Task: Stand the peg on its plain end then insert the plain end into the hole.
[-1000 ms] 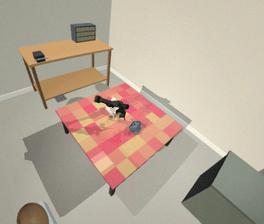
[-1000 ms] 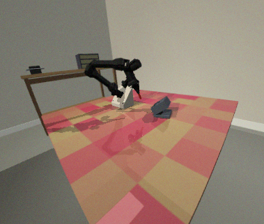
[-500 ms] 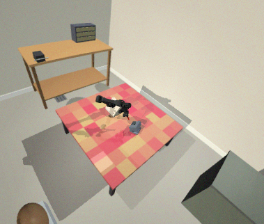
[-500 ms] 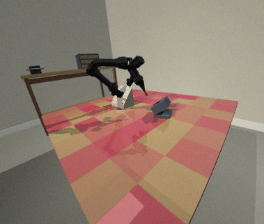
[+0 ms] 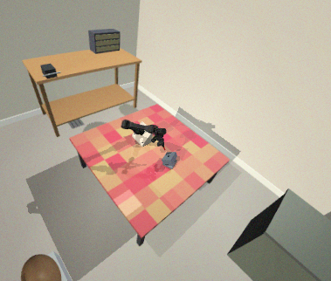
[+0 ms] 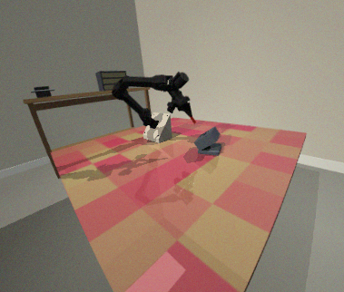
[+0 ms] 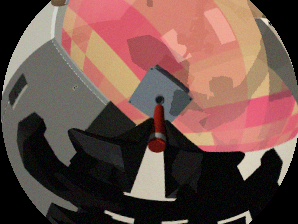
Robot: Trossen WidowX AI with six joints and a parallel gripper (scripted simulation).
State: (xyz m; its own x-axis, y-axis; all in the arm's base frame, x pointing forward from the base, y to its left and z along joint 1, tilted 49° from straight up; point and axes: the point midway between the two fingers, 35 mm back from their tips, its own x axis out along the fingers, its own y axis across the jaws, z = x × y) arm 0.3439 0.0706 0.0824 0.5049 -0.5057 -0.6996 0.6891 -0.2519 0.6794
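Now: gripper tip 120 mm above the grey-blue sloped panel, 80 mm short of it and 40 mm to the right of it. The rest, counted from my gripper tip: red peg (10 mm behind, 10 mm above).
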